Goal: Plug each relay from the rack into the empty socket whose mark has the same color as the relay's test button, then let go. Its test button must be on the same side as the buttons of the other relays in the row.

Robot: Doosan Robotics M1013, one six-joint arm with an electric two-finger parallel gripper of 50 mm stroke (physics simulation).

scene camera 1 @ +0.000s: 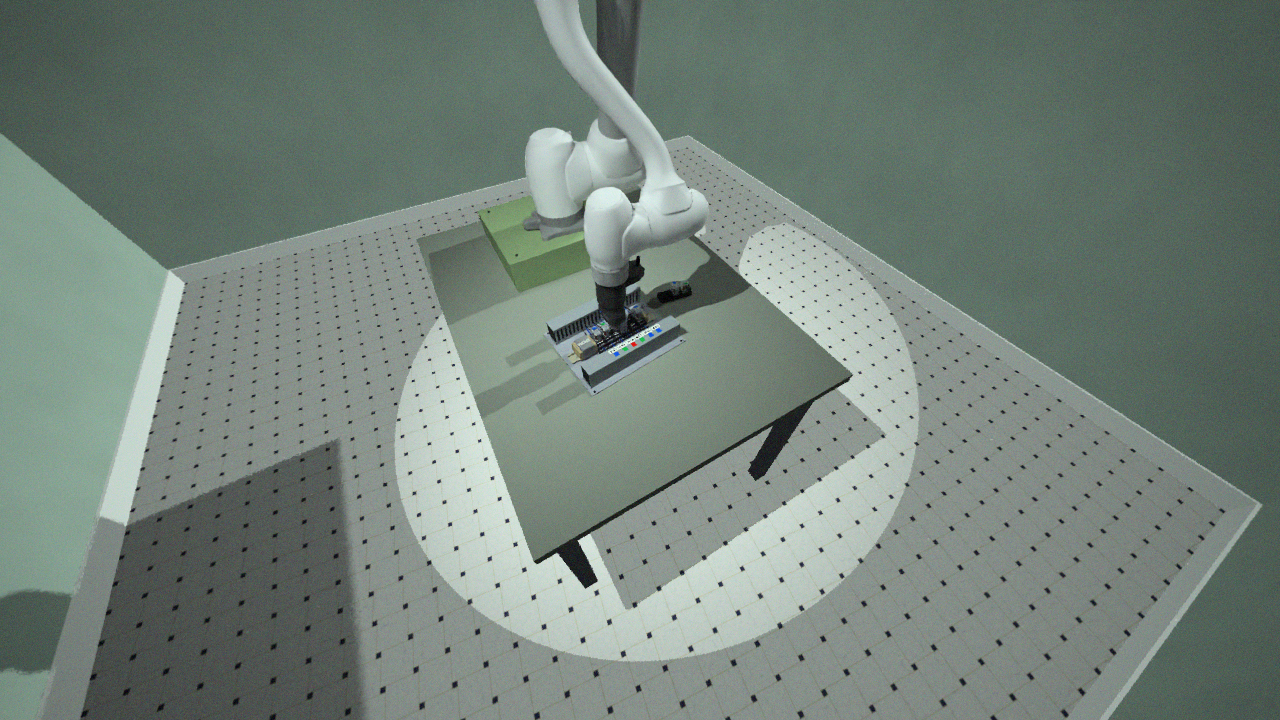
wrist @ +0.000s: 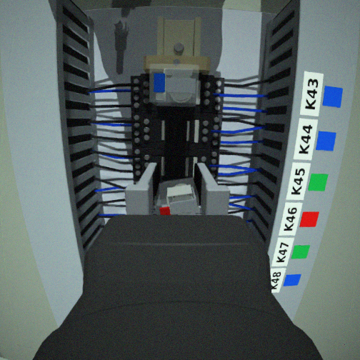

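Where they show: gripper, fingertip midpoint: (scene camera 1: pixel 620 327); arm's base, origin of the base link: (scene camera 1: pixel 563 221).
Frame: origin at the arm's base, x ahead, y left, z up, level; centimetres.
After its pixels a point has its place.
My gripper (scene camera 1: pixel 614 324) @(y 3.1, x 46.1, z -8.0 cm) (wrist: pixel 176 175) is shut on a clear relay (wrist: pixel 181 198) with a red test button at its left in the wrist view. The relay looks slightly turned between the fingers, over the row near the K46 red mark (wrist: pixel 309 219); its underside is hidden, so I cannot tell if it touches a socket. A relay with a blue button (wrist: pixel 175 89), also at the left, sits at the K43 end. Empty black sockets (wrist: pixel 176 131) lie between them, by K44 and K45. The gripper body hides the row's near end. The dark relay rack (scene camera 1: pixel 674 291) @(y 24.2, x 38.2, z -8.0 cm) stands behind the panel.
Slotted wire ducts (wrist: pixel 80 130) (wrist: pixel 280 115) flank the row, with black and blue wires between. A beige end block (wrist: pixel 178 37) closes the K43 end. The panel lies on the table (scene camera 1: pixel 680 420) @(y 7.0, x 78.5, z -11.1 cm); the arm stands on a green base (scene camera 1: pixel 546 266) @(y -10.3, x 14.9, z -4.9 cm).
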